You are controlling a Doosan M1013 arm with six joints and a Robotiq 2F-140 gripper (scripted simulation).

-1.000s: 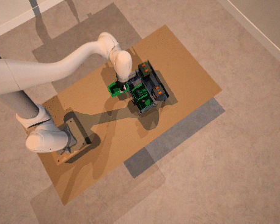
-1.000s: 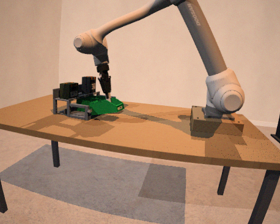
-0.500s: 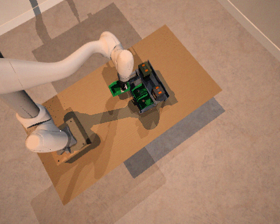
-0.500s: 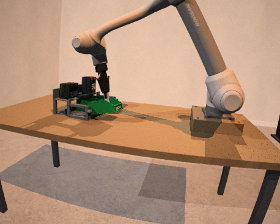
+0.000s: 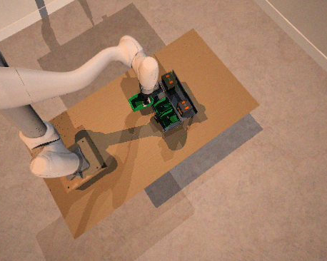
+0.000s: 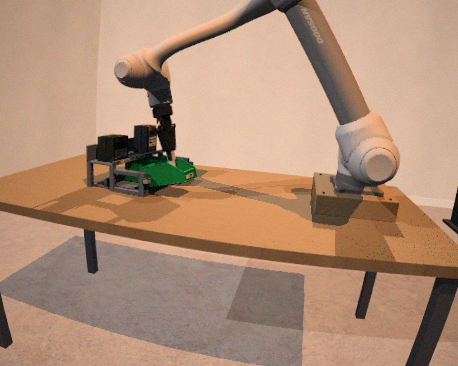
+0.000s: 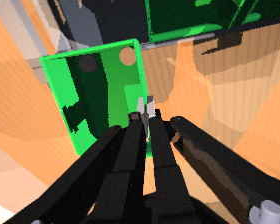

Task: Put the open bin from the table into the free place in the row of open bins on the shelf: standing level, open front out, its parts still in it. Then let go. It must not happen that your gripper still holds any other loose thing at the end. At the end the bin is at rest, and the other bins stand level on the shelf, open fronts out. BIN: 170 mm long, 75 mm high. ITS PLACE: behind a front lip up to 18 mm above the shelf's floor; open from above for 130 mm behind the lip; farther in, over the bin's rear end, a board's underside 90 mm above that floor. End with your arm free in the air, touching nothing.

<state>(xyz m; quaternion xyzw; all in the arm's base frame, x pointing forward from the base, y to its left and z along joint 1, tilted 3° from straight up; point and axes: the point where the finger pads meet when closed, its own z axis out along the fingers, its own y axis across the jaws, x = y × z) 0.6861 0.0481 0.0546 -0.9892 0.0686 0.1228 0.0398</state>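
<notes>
Right now my hand is 110 mm above the shelf lip, 70 mm to the left of it and 40 mm short of it.
</notes>
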